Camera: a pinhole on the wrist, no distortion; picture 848 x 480 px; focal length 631.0 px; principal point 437.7 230.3 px. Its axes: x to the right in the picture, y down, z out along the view. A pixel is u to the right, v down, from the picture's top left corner.
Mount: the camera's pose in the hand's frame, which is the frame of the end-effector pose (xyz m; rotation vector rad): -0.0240 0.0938 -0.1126 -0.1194 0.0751 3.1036
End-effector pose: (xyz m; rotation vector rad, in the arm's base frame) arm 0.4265 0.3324 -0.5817 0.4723 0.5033 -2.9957
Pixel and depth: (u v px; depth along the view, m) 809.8 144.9 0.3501
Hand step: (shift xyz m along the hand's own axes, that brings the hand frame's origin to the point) -0.2546 0.1653 0.2178
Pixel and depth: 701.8 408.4 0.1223
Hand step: -0.0856 0.0671 0.0068
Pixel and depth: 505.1 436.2 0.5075
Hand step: -0.1226 -0.0445 0.3964
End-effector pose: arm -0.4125 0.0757 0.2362 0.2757 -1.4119 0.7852
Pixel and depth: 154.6 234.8 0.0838
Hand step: 0.0071 0.0961 -0.0262
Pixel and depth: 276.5 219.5 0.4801
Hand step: 0.0621 0.1218 0.3747
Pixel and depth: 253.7 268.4 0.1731
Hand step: 0.0128 0.0903 0.0642
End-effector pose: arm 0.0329 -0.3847 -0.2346 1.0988 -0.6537 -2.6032
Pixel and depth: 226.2 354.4 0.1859
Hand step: 0.0226 0.0645 0.0791
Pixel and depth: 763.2 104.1 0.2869
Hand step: -0.1912 0.1702 0.1589
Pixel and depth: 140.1 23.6 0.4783
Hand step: 0.1702 0.2665 0.3739
